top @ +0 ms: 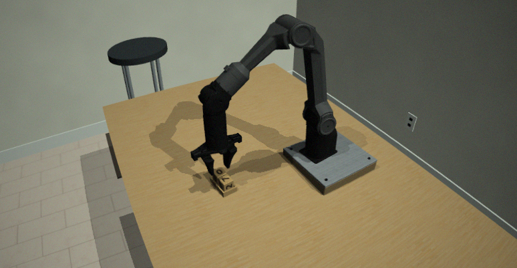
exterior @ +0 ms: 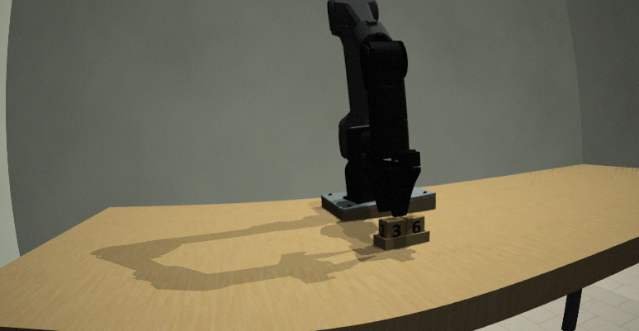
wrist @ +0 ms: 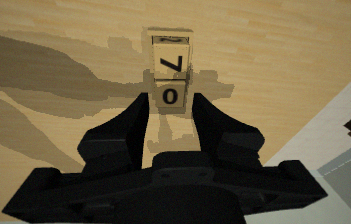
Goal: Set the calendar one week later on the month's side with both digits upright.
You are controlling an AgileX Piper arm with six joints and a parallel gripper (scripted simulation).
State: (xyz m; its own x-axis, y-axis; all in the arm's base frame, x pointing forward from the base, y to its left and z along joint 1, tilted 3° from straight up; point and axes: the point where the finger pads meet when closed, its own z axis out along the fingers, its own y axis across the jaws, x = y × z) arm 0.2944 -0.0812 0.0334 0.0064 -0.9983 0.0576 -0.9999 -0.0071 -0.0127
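Right now the small wooden tray is 2 cm to the left of my hand and 5 cm below it.
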